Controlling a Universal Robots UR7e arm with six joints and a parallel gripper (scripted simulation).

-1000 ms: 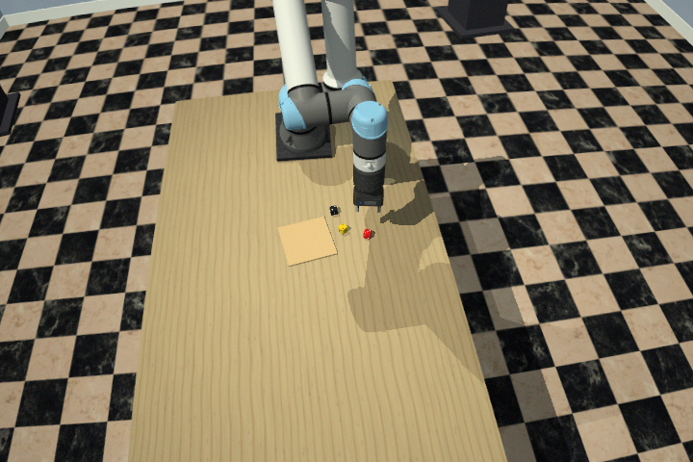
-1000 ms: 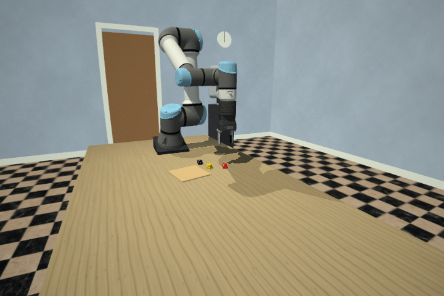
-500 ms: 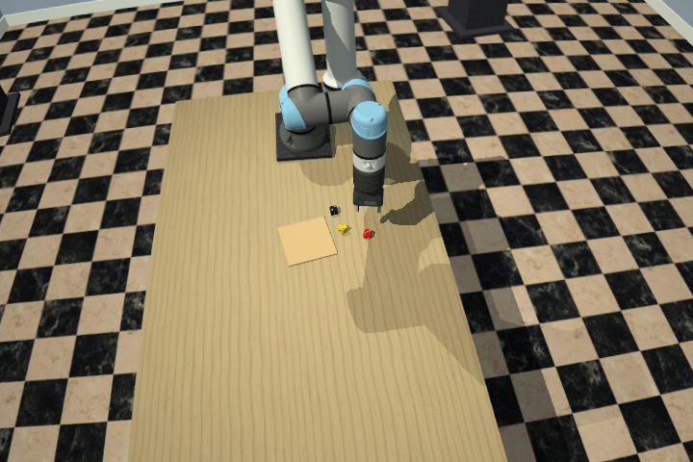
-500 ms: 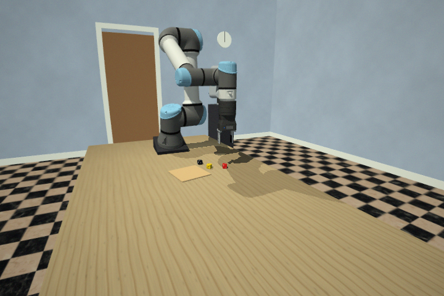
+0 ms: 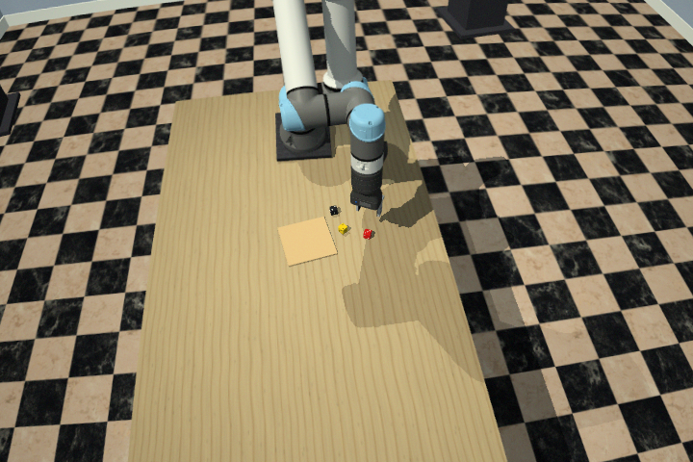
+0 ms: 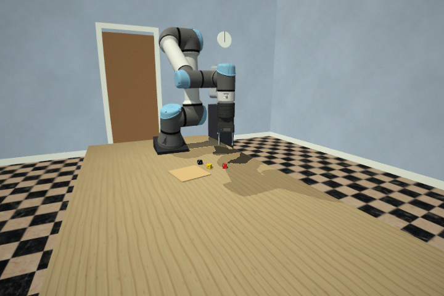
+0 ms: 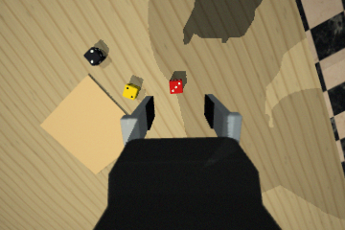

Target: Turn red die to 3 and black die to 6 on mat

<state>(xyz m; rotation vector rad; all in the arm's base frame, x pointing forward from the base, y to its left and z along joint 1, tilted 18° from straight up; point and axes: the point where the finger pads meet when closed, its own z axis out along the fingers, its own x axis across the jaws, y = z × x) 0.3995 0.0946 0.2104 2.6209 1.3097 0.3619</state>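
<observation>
Right now the red die is 120 mm below my hand. The rest, counted from my hand: black die 120 mm behind, 70 mm to the right, 120 mm below; yellow die 40 mm behind, 60 mm to the right, 120 mm below; tan mat 40 mm behind, 170 mm to the right, 130 mm below.
</observation>
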